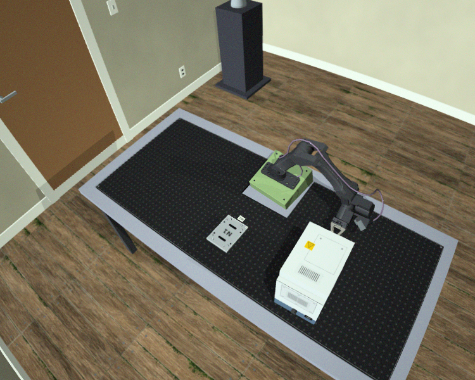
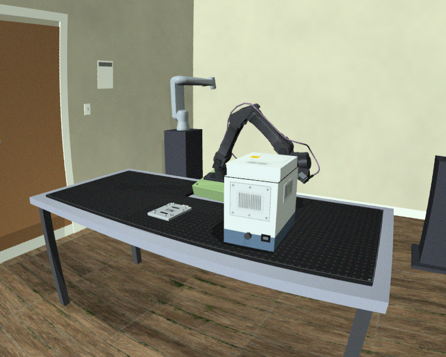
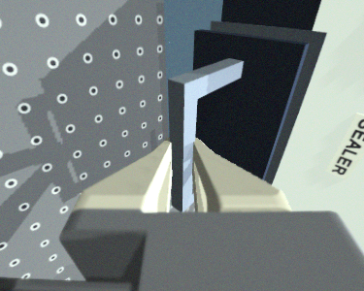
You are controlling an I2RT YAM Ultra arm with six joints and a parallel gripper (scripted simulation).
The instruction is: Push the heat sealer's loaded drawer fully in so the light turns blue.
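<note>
Now: hand 110 mm short of the sealer drawer, 10 mm to the right of it and 10 mm above it.
</note>
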